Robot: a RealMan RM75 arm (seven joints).
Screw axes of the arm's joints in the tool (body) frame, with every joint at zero. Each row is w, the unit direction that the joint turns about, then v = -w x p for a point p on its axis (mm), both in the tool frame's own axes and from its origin. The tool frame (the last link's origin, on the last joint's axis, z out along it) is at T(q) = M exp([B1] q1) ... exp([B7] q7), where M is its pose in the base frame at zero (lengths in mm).
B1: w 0 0 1 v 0 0 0
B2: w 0 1 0 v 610 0 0
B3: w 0 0 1 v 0 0 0
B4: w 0 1 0 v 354 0 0
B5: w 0 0 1 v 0 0 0
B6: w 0 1 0 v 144 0 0
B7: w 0 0 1 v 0 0 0
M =
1 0 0 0
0 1 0 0
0 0 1 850.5
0 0 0 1
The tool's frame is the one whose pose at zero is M.
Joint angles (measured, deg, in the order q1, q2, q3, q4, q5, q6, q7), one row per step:
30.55, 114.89, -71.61, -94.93, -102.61, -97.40, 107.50
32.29, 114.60, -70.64, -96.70, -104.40, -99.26, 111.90
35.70, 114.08, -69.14, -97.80, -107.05, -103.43, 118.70
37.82, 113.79, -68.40, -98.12, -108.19, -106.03, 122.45
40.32, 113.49, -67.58, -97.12, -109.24, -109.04, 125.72
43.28, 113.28, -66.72, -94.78, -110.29, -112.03, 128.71
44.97, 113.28, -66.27, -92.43, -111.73, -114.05, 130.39
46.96, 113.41, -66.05, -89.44, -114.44, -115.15, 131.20
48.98, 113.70, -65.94, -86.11, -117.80, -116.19, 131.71
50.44, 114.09, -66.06, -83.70, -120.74, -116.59, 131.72
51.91, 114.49, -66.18, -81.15, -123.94, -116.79, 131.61
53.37, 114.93, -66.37, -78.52, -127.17, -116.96, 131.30
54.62, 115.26, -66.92, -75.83, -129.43, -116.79, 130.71
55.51, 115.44, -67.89, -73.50, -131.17, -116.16, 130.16
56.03, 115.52, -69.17, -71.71, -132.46, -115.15, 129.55
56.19, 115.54, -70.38, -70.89, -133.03, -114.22, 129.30
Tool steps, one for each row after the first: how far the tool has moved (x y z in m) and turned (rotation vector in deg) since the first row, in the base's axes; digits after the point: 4 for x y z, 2 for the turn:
-0.0065, 0.0003, 0.0055, -0.04, -2.03, -1.66
-0.0142, 0.0010, 0.0117, -1.48, -5.76, -5.00
-0.0191, 0.0008, 0.0146, -2.60, -7.84, -6.80
-0.0225, 0.0020, 0.0163, -4.48, -10.13, -8.88
-0.0258, 0.0051, 0.0164, -6.97, -12.38, -11.36
-0.0240, 0.0082, 0.0146, -8.83, -14.39, -13.90
-0.0222, 0.0147, 0.0105, -9.78, -16.74, -16.38
-0.0193, 0.0214, 0.0049, -10.69, -19.58, -19.01
-0.0170, 0.0263, -0.0007, -11.01, -21.88, -20.66
-0.0143, 0.0315, -0.0064, -11.14, -24.33, -22.37
-0.0114, 0.0361, -0.0126, -11.33, -26.96, -23.84
-0.0090, 0.0394, -0.0195, -11.91, -29.18, -24.61
-0.0063, 0.0421, -0.0263, -12.22, -31.19, -25.08
-0.0036, 0.0444, -0.0325, -12.15, -32.90, -25.12
-0.0021, 0.0455, -0.0370, -11.87, -33.95, -24.93

